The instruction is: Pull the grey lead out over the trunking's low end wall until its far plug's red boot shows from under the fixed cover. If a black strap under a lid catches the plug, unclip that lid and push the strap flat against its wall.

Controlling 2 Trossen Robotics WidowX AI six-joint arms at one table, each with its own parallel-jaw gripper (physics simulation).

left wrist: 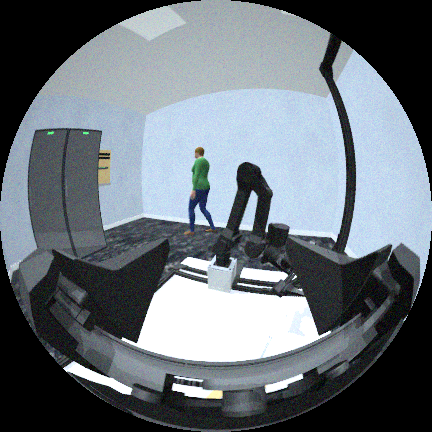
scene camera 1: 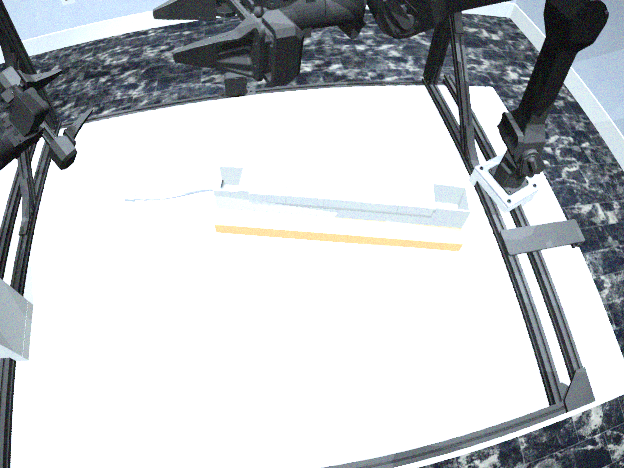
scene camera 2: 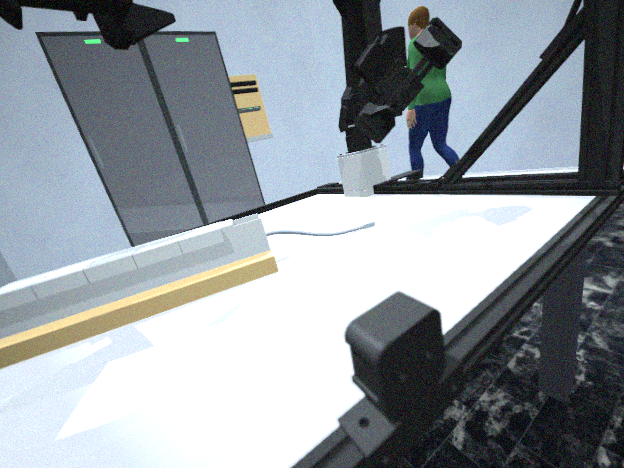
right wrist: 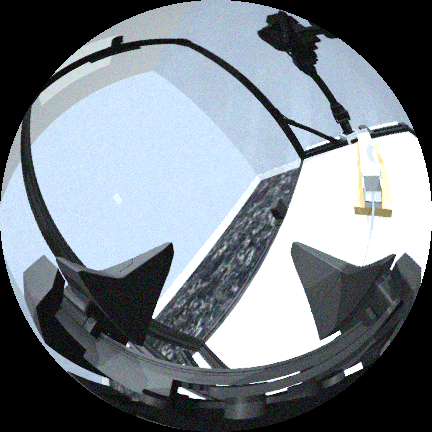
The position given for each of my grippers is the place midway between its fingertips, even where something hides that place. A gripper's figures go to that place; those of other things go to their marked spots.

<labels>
My left gripper (scene camera 1: 162, 34) is 42 cm from the lens. My right gripper (scene camera 1: 76, 90): 75 cm from the lens. A white trunking (scene camera 1: 236, 214): 70 cm from the lens.
</labels>
